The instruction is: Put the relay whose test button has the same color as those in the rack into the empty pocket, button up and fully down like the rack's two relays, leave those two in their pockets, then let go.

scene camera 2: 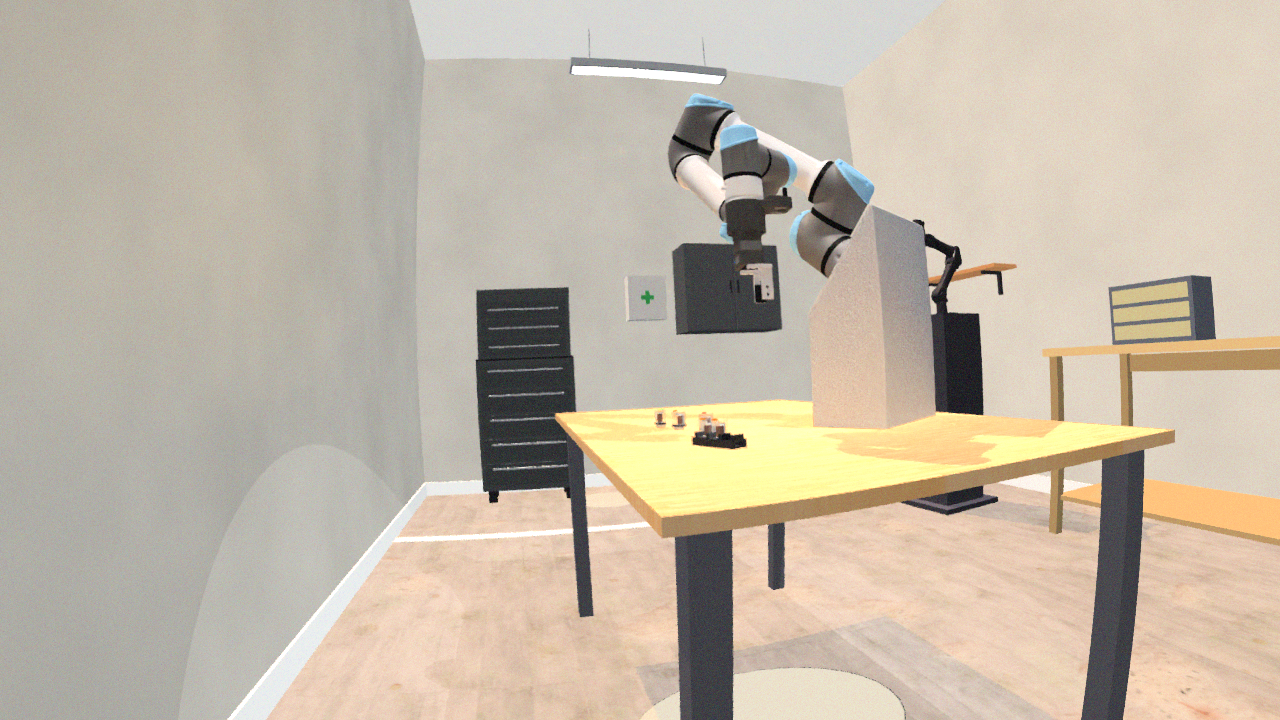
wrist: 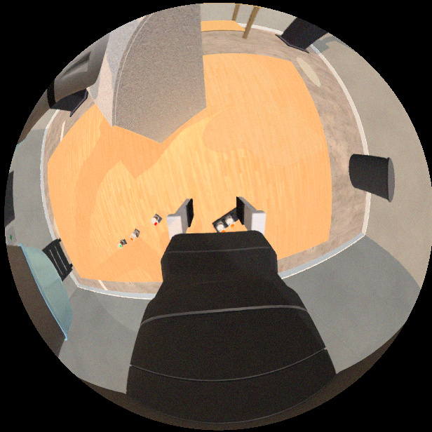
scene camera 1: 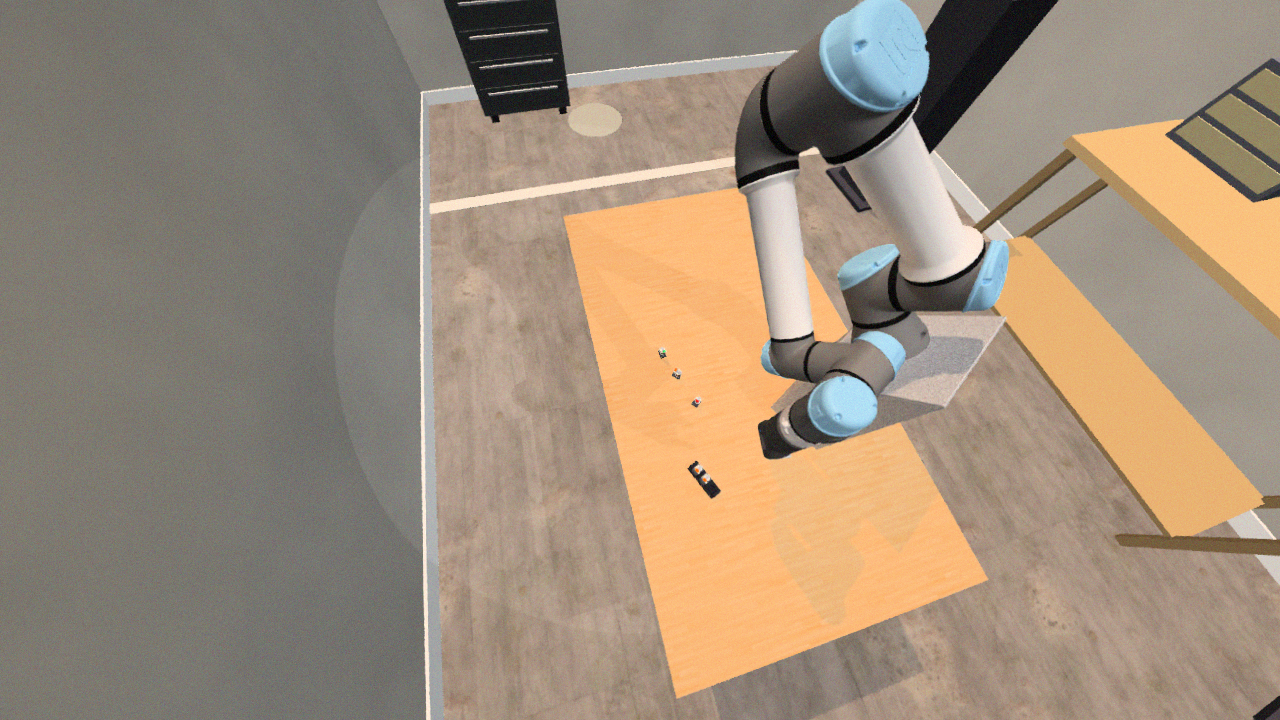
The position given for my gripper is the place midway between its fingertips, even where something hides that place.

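Observation:
My gripper point(scene camera 2: 764, 301), visible; likewise at point(wrist: 214, 205) and point(scene camera 1: 770, 444).

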